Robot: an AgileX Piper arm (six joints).
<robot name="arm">
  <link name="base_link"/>
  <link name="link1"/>
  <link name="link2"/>
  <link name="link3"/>
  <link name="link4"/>
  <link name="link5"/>
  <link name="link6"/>
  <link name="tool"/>
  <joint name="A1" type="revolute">
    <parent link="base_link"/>
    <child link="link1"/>
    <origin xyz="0 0 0.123"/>
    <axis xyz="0 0 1"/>
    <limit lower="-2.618" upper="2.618"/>
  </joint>
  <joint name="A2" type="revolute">
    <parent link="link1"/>
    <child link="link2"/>
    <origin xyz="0 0 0" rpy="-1.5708 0 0"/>
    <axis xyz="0 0 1"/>
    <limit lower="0" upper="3.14"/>
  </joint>
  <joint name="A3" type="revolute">
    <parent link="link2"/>
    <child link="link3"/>
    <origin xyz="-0.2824 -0.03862 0"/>
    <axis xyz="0 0 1"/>
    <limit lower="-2.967" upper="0"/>
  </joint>
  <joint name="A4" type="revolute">
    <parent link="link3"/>
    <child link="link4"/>
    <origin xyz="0.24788 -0.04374 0" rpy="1.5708 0 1.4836"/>
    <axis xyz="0 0 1"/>
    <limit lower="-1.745" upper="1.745"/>
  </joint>
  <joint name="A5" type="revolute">
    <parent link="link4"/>
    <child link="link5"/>
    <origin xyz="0 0 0" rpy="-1.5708 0 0"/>
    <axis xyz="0 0 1"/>
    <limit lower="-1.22" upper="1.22"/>
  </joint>
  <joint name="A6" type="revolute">
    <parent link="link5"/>
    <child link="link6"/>
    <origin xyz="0 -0.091 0" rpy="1.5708 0 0"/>
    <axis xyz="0 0 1"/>
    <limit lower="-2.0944" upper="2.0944"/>
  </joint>
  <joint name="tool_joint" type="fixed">
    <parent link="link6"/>
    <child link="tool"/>
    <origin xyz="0 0 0"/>
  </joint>
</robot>
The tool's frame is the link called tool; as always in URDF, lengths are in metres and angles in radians.
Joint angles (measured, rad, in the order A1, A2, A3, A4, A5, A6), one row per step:
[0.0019 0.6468 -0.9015 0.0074 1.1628 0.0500]
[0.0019 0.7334 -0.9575 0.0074 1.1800 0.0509]
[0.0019 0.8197 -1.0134 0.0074 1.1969 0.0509]
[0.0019 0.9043 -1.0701 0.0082 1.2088 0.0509]
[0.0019 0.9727 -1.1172 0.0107 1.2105 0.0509]
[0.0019 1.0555 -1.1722 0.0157 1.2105 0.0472]
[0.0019 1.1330 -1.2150 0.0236 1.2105 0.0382]
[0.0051 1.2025 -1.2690 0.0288 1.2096 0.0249]
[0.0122 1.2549 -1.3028 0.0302 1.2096 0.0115]
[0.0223 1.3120 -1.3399 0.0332 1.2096 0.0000]
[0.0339 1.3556 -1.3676 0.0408 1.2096 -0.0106]
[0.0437 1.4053 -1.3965 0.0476 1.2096 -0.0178]
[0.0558 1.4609 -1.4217 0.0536 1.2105 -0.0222]
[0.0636 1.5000 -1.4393 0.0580 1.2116 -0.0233]
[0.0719 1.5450 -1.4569 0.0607 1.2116 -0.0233]
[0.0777 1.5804 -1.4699 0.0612 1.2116 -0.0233]
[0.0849 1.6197 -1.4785 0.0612 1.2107 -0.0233]
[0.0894 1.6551 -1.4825 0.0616 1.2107 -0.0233]
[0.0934 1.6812 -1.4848 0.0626 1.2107 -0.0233]
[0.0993 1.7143 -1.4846 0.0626 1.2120 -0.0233]
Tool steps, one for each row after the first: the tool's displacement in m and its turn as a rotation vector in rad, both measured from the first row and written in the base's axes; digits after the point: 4 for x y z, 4 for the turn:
[0.0180 0.0000 0.0068 0.0005 0.0478 -0.0006]
[0.0370 0.0001 0.0120 0.0003 0.0951 -0.0004]
[0.0567 0.0002 0.0164 0.0010 0.1349 -0.0001]
[0.0739 0.0004 0.0194 0.0033 0.1579 0.0006]
[0.0954 0.0009 0.0210 0.0058 0.1857 0.0050]
[0.1159 0.0016 0.0183 0.0080 0.2202 0.0143]
[0.1348 0.0028 0.0191 0.0049 0.2346 0.0296]
[0.1490 0.0047 0.0168 -0.0023 0.2529 0.0478]
[0.1644 0.0077 0.0135 -0.0072 0.2726 0.0681]
[0.1761 0.0117 0.0102 -0.0073 0.2880 0.0902]
[0.1893 0.0154 0.0050 -0.0060 0.3085 0.1075]
[0.2034 0.0201 -0.0037 -0.0043 0.3396 0.1245]
[0.2131 0.0234 -0.0103 -0.0018 0.3621 0.1340]
[0.2240 0.0269 -0.0192 -0.0006 0.3896 0.1425]
[0.2323 0.0294 -0.0268 -0.0013 0.4120 0.1481]
[0.2409 0.0325 -0.0372 -0.0030 0.4419 0.1549]
[0.2481 0.0347 -0.0480 -0.0038 0.4733 0.1590]
[0.2530 0.0366 -0.0562 -0.0040 0.4972 0.1627]
[0.2584 0.0392 -0.0678 -0.0060 0.5318 0.1680]

